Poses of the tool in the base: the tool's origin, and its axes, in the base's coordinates. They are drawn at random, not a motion.
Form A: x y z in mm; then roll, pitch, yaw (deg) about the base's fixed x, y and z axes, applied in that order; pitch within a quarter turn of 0, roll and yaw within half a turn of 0.
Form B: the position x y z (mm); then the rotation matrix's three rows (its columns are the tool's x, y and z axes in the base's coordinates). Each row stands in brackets. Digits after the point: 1 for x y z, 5 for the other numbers.
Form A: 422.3, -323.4, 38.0, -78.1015, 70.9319, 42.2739
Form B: [422.3, -323.4, 38.0], [[0.24173, -0.82300, -0.51403], [0.21976, -0.46955, 0.85512], [-0.94513, -0.31967, 0.06736]]
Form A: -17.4, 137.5, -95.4, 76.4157, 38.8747, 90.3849
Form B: [-17.4, 137.5, -95.4], [[-0.00523, -0.23897, 0.97101], [0.77850, 0.60847, 0.15394], [-0.62762, 0.75674, 0.18286]]
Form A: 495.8, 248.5, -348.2, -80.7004, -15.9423, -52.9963
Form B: [495.8, 248.5, -348.2], [[0.57872, 0.29219, 0.76139], [-0.76788, -0.11921, 0.62940], [0.27467, -0.94890, 0.15538]]
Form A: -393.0, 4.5, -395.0, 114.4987, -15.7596, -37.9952
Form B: [-393.0, 4.5, -395.0], [[0.75844, -0.45004, -0.47142], [-0.59246, -0.17464, -0.78645], [0.27160, 0.87576, -0.39908]]
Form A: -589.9, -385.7, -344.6, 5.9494, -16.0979, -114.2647
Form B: [-589.9, -385.7, -344.6], [[-0.39484, 0.91856, 0.01884], [-0.87591, -0.38254, 0.29402], [0.27728, 0.09959, 0.95561]]
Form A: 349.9, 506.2, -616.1, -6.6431, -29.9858, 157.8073
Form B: [349.9, 506.2, -616.1], [[-0.80198, -0.42872, 0.41596], [0.32716, -0.89786, -0.29463], [0.49979, -0.10020, 0.86033]]
